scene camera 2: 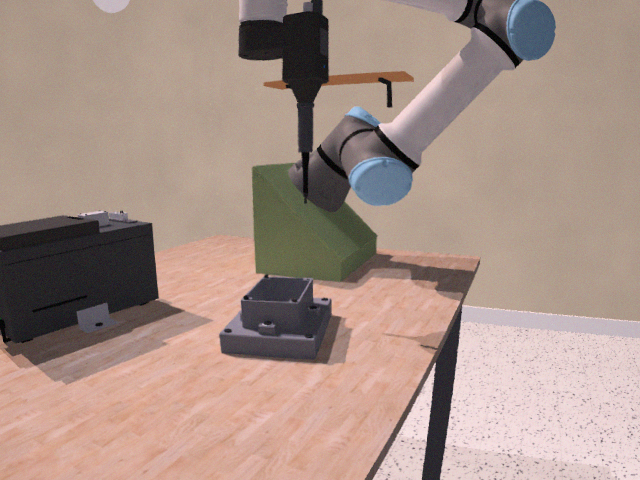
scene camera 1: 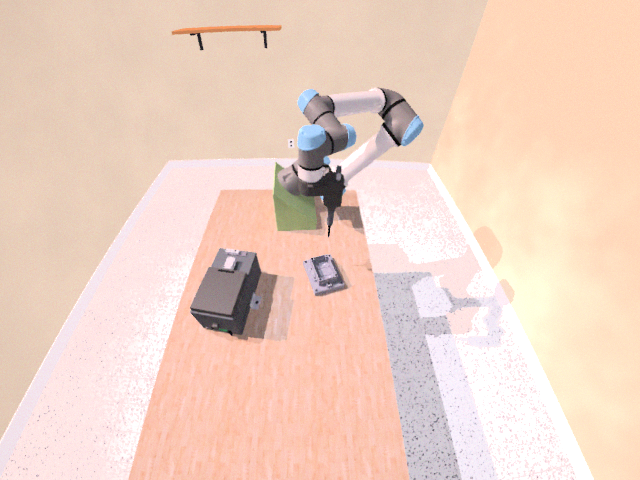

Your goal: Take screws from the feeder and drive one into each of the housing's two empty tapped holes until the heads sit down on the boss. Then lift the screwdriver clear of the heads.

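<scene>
My screwdriver points straight down, its thin black bit in the air well above the table. In scene camera 2 the bit tip hangs above and behind the housing; in scene camera 1 it is up the picture from the housing. The tip looks slightly thicker at its end, but I cannot tell whether it holds a screw. The grey housing sits flat on the table, with a raised open box on its base. A front boss and a right boss show dark centres. The black screw feeder stands left of it.
A small metal bracket is at the feeder's right side. A green wedge-shaped mount stands behind the housing at the arm's base. An orange shelf is on the back wall. The table's right edge shows in both views.
</scene>
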